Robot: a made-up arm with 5 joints.
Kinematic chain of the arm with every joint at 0, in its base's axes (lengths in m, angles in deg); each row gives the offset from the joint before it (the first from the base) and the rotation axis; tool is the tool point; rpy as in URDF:
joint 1: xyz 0.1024 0 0.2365 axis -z
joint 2: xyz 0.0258 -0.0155 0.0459 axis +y
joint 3: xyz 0.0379 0 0.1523 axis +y
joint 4: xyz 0.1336 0 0.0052 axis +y
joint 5: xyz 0.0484 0.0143 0 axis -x
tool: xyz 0 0 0 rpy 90 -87.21 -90
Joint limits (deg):
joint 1: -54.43..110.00
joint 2: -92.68..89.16
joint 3: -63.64..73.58
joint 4: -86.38..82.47
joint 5: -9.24..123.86
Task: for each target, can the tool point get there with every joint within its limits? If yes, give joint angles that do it. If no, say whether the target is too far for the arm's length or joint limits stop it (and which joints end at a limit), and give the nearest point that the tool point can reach.
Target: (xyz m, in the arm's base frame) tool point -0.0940 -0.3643 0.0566
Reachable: no: too far | nearest point -0.0079 -0.2995 0.1310 | short by 0.131 m
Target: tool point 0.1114 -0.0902 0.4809
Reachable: yes | joints 83.57 -44.43 6.34 66.85 72.18
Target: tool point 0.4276 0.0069 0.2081
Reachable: yes | joints -1.43 65.20 -34.14 23.26 89.07
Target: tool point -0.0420 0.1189 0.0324
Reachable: no: joint limits stop it (at a limit: joint 1, joint 2) | nearest point 0.1424 0.0539 0.1027 | short by 0.208 m
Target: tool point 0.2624 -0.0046 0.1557
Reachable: yes | joints 1.22 64.94 50.99 -70.58 105.23
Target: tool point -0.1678 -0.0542 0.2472
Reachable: no: joint limits stop it (at a limit: joint 2, joint 3, joint 4) | nearest point -0.1670 -0.0540 0.3190 | short by 0.072 m
